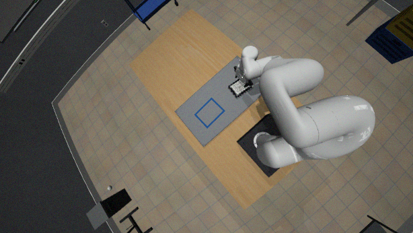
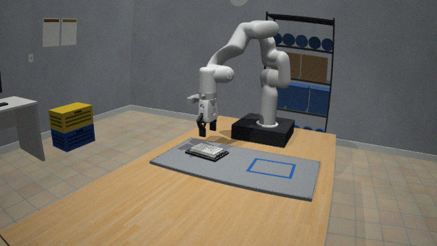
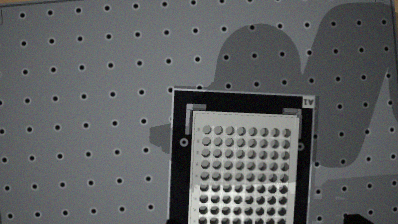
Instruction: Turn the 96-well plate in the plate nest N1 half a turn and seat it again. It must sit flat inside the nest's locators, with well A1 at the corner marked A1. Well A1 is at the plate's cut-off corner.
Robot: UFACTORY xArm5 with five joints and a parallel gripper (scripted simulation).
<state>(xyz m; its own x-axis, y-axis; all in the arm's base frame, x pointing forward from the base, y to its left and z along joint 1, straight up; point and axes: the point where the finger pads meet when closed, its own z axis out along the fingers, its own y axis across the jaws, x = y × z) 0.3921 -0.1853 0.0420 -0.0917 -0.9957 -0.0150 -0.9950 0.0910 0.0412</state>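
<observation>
The white 96-well plate is 1 cm behind my hand and 9 cm below it. Also, from my hand: black plate nest: 1 cm behind, 10 cm below; A1 mark: 7 cm behind, 7 cm to the right, 10 cm below.
</observation>
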